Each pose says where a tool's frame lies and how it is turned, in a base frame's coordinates. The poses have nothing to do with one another.
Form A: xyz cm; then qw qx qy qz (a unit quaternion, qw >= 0).
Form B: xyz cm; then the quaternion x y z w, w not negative. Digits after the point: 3 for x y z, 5 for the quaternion.
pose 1, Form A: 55.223 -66.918 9.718 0.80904 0.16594 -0.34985 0.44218
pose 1, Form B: 55.223 -66.918 9.718 0.16594 -0.34985 0.44218 0.80904
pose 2, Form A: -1.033 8.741 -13.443 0.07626 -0.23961 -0.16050 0.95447
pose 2, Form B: -1.033 8.741 -13.443 -0.23961 -0.16050 0.95447 0.07626
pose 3, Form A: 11.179 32.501 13.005 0.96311 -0.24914 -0.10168 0.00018
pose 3, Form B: 11.179 32.501 13.005 -0.24914 -0.10168 0.00018 0.96311
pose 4, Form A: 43.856 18.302 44.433 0.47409 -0.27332 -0.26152 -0.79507
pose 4, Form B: 43.856 18.302 44.433 -0.27332 -0.26152 -0.79507 0.47409
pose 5, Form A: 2.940 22.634 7.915 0.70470 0.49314 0.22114 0.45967
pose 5, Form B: 2.940 22.634 7.915 0.49314 0.22114 0.45967 0.70470
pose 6, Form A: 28.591 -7.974 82.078 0.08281 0.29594 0.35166 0.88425
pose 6, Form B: 28.591 -7.974 82.078 0.29594 0.35166 0.88425 0.08281
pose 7, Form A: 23.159 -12.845 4.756 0.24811 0.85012 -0.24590 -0.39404
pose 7, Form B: 23.159 -12.845 4.756 0.85012 -0.24590 -0.39404 0.24811
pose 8, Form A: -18.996 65.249 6.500 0.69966 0.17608 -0.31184 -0.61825
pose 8, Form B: -18.996 65.249 6.500 0.17608 -0.31184 -0.61825 0.69966
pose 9, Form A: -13.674 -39.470 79.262 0.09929 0.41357 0.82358 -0.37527
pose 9, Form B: -13.674 -39.470 79.262 0.41357 0.82358 -0.37527 0.09929
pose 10, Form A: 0.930 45.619 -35.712 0.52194 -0.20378 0.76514 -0.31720
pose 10, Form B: 0.930 45.619 -35.712 -0.20378 0.76514 -0.31720 0.52194
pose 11, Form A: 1.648 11.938 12.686 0.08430 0.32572 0.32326 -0.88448
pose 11, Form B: 1.648 11.938 12.686 0.32572 0.32326 -0.88448 0.08430
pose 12, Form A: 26.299 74.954 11.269 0.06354 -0.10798 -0.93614 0.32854
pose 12, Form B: 26.299 74.954 11.269 -0.10798 -0.93614 0.32854 0.06354
